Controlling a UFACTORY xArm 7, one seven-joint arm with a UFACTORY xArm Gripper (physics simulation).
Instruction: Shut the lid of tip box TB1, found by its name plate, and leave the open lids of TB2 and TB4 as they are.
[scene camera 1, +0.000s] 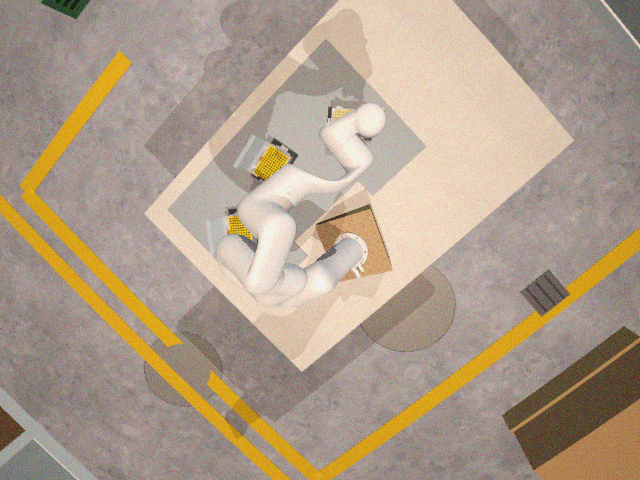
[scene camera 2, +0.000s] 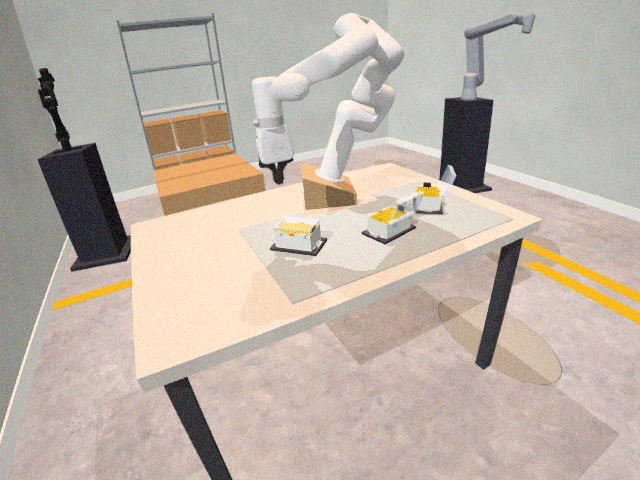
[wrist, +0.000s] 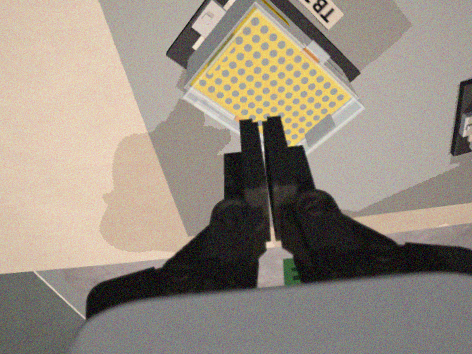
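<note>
Tip box TB1 stands on its dark base with yellow tips inside. Its clear lid lies over the top and looks down; whether it is latched cannot be told. Its name plate is partly cut off. My gripper is shut and empty, above TB1 and apart from it; the arm hides it in scene camera 1. The middle box and the far box have raised clear lids. Their name plates are not readable, so which is TB2 or TB4 cannot be told.
The boxes stand on a grey mat on the pale table. The arm's brown base block stands behind them. A dark base edge shows at the wrist view's right. Two black pedestals stand beyond the table.
</note>
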